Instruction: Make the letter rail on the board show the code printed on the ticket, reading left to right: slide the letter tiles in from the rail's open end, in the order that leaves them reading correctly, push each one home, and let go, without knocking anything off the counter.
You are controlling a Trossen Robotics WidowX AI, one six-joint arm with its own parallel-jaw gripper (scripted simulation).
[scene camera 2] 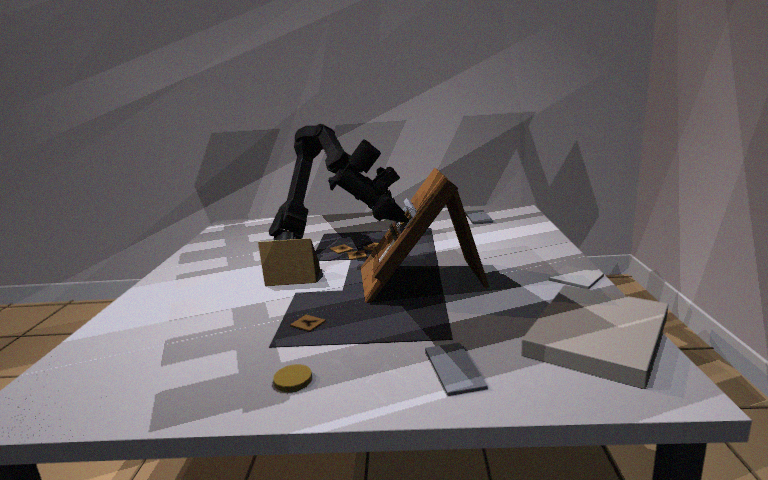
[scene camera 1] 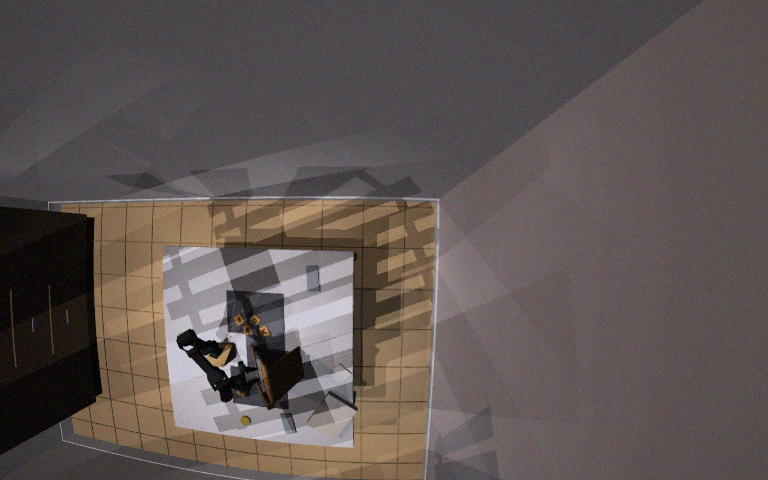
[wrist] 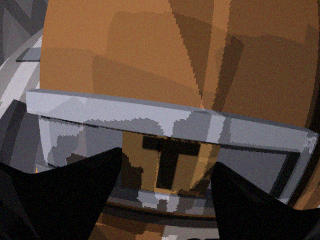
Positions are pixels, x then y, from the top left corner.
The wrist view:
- my gripper: 168, 162
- letter tile: 184, 167, held by my gripper
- slanted wooden board: 237, 80
